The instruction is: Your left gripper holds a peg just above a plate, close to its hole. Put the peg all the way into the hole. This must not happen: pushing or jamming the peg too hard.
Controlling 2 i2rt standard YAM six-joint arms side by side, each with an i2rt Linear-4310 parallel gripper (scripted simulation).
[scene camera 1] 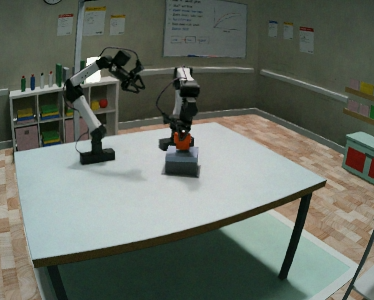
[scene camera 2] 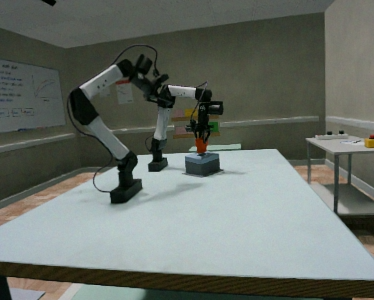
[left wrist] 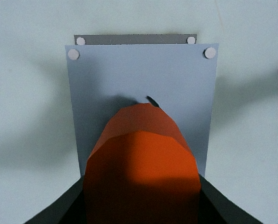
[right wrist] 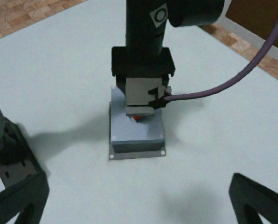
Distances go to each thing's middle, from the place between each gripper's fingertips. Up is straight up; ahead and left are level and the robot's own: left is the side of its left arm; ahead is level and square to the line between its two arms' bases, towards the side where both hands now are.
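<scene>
Plate [left wrist: 177, 78]: 9 cm below my left hand, 1 cm to the left of it.
From my right hand, the plate: 310 mm below, 130 mm ahead, 170 mm to the left.
</scene>
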